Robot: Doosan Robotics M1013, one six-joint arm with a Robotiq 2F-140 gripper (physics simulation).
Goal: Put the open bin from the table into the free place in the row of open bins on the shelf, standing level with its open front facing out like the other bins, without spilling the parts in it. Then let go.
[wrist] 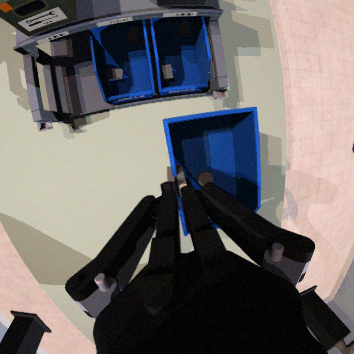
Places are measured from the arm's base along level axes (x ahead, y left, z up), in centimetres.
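Where they show: gripper, fingertip midpoint: [175, 174].
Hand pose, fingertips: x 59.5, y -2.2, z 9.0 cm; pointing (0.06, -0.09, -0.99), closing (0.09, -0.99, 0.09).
Each offset is from my fingertips to the centre of the thing. "spot": to the spot under its first point. Level surfaces: height alone.
My gripper [175, 174] is shut on the left side wall of a blue open bin {dx -1.0, dy -4.9, dz +0.6 cm} [220, 145], which moves clear of the table with its shadow to the right. A round tan part {dx -1.9, dy -4.8, dz -2.4 cm} [205, 178] lies inside it near the fingers, which hide some of the bin's near end. The grey shelf {spot: dx +18.3, dy -11.0, dz -9.9 cm} [218, 60] stands beyond, at the upper left. Two blue bins, a left one {dx +21.6, dy +7.0, dz -14.1 cm} [134, 82] and a right one {dx +22.4, dy -4.1, dz -14.1 cm} [187, 77], stand side by side in its row, each with a light block in it. The free place [82, 82] is left of them. The held bin is in front of the shelf's right end.
A dark green case {spot: dx +26.7, dy +17.8, dz -3.7 cm} [42, 12] with a white label and an orange patch sits on top of the shelf at the upper left. The shelf's left end frame {spot: dx +16.4, dy +23.9, dz -9.9 cm} [34, 90] bounds the free place. The pale table {dz -18.4 cm} [100, 160] has a curved edge, with pinkish floor [320, 75] beyond it.
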